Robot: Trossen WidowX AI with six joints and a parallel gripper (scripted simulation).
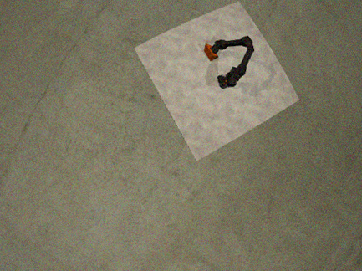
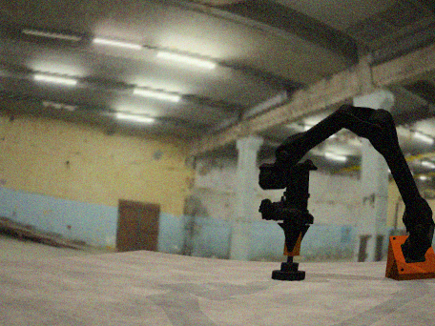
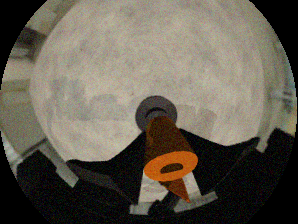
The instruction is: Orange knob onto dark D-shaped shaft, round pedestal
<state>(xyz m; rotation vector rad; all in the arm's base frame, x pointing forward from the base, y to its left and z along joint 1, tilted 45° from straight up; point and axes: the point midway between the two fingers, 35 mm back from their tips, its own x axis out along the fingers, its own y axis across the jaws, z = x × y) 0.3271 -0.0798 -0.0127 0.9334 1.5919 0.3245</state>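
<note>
My gripper tip is 20 mm below the orange knob. The rest, counted from my gripper tip: round dark pedestal 40 mm below.
</note>
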